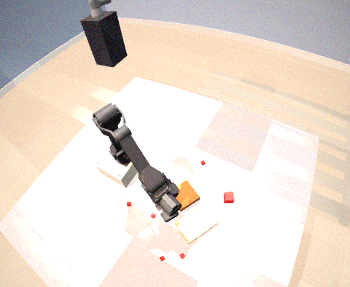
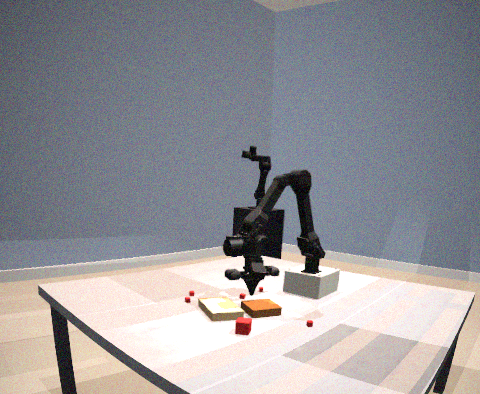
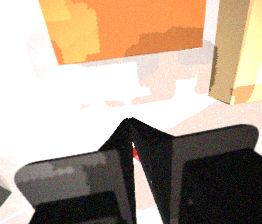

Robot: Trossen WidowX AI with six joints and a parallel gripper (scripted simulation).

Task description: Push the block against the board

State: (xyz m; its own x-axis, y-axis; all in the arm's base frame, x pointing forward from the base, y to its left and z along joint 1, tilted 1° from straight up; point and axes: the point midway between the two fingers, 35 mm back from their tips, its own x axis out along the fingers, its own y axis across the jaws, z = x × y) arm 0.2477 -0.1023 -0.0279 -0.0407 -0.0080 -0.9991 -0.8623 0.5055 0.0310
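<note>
The orange square block lies 9 cm to the left of my gripper tip, 6 cm ahead of it and 1 cm below it. Also, from my gripper tip: pale cream board: 16 cm ahead, 1 cm below; then red cube: 25 cm ahead, 16 cm to the left, 1 cm below.
</note>
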